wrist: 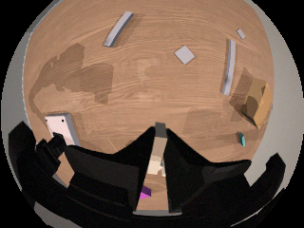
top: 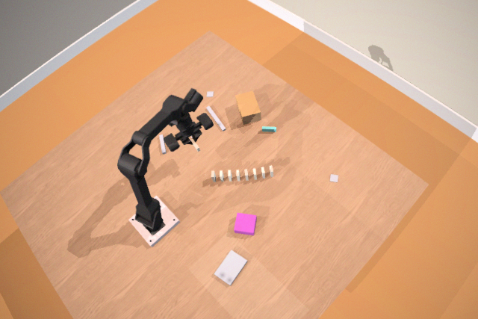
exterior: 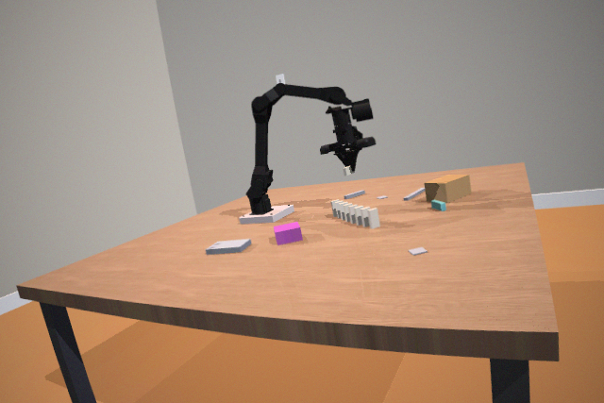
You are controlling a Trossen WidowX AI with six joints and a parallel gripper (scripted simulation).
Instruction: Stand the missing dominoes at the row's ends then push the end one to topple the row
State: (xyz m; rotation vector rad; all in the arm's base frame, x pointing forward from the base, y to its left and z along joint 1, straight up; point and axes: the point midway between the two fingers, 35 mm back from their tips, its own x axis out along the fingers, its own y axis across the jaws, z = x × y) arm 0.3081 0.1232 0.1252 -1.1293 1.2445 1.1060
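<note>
Right now my gripper tip is 30 cm short of the orange box, 9 cm above it and 3 cm to the right of it. Round my gripper tip: short grey bar (16 cm to the left, 11 cm below, 8 cm behind); teal block (30 cm ahead, 11 cm to the right, 11 cm below); long grey bar (17 cm ahead, 11 cm below, 10 cm to the left).
</note>
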